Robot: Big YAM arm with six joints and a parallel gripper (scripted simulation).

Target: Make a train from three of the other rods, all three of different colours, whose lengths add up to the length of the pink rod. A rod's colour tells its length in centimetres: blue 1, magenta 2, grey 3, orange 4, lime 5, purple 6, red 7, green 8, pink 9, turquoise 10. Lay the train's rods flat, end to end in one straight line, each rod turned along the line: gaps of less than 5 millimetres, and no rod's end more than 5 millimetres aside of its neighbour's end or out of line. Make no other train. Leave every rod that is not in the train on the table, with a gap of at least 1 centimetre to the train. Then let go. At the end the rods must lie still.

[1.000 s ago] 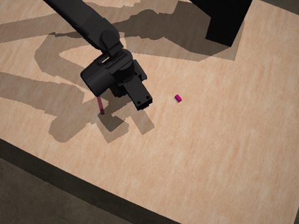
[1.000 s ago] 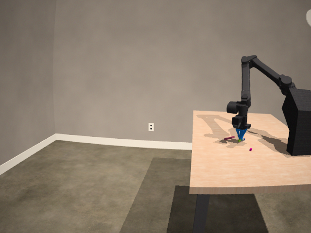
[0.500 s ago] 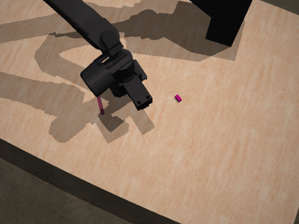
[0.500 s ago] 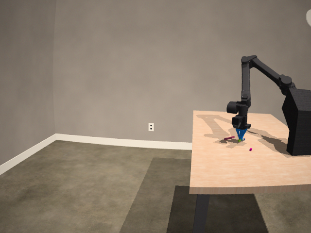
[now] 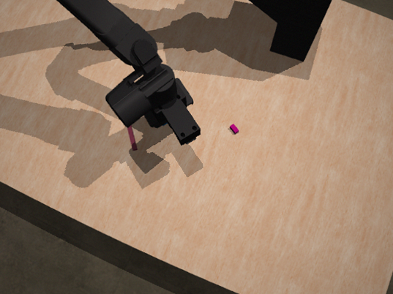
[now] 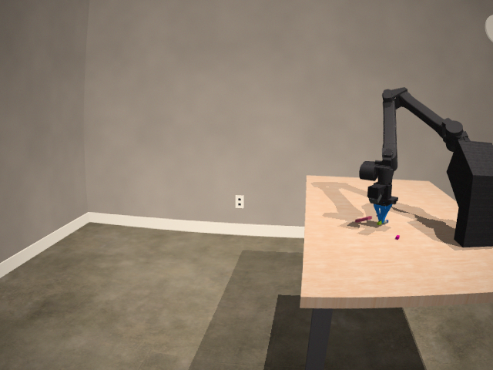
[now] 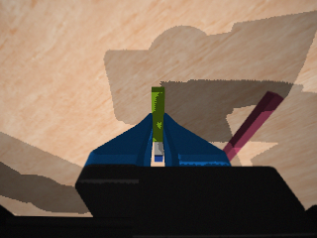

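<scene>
Now: the lime rod 1 cm below my hand. From my hand the other things lie so: grey rod: 2 cm behind, 3 cm to the right, 2 cm below; then pink rod: 6 cm ahead, 7 cm to the right, 2 cm below; then blue rod: 3 cm behind, 5 cm to the right, 2 cm below.
</scene>
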